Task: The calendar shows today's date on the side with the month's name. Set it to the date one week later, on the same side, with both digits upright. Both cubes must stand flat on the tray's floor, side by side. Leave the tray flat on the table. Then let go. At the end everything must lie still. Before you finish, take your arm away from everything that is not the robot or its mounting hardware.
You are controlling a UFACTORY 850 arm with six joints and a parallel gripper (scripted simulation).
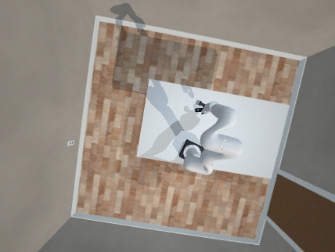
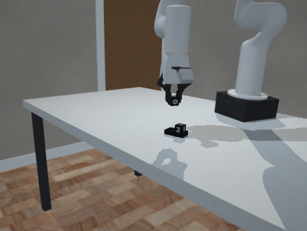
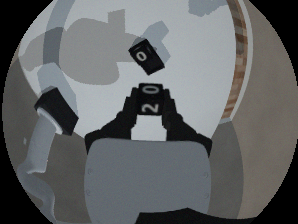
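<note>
My hand is 13 cm above the black calendar tray, 2 cm to the right of it and 1 cm past it.
</note>
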